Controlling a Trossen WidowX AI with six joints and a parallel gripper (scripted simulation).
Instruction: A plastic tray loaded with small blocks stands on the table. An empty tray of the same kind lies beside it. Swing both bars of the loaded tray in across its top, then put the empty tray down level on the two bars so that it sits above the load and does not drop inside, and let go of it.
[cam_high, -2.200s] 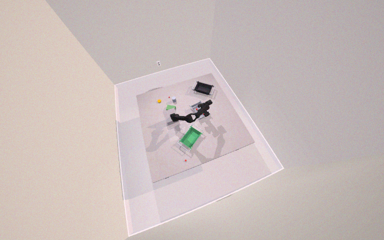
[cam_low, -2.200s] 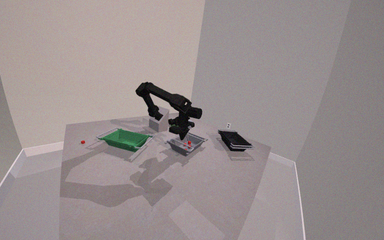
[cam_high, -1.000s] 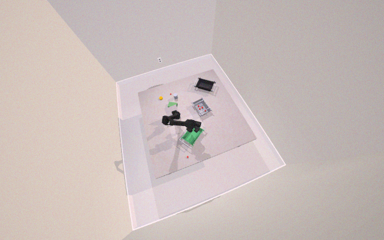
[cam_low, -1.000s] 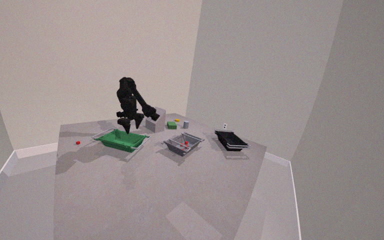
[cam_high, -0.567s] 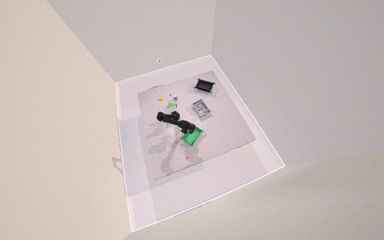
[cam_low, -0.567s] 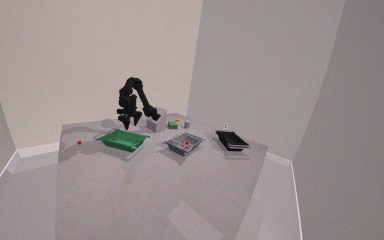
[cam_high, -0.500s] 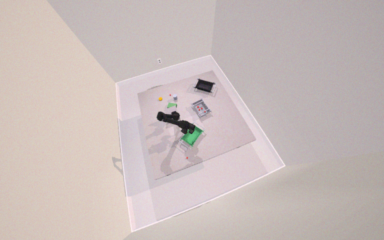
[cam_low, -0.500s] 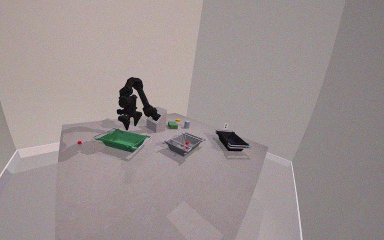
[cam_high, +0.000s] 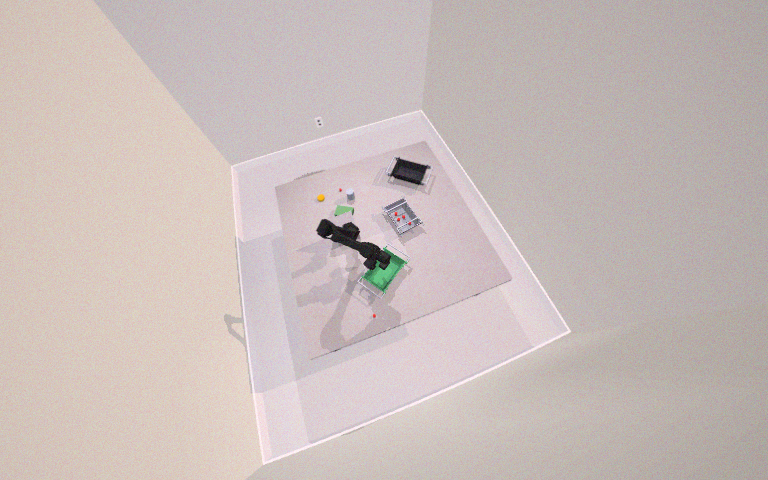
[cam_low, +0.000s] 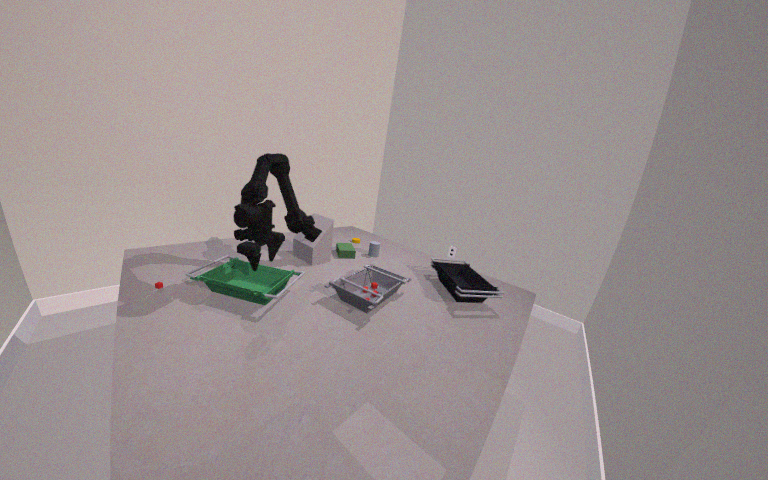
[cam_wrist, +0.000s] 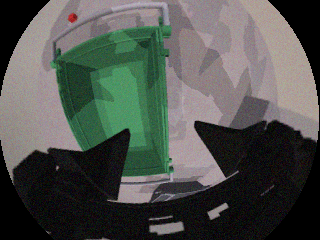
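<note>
Now: the green tray 6 cm to the right of my gripper tip, 3 cm ahead of it and 2 cm below it. The rest, counted from my gripper tip: green block (45 cm to the left, 7 cm behind, 4 cm below); grey cylinder (57 cm to the left, 3 cm below, 2 cm ahead); red block (29 cm to the right, 12 cm behind, 5 cm below).
</note>
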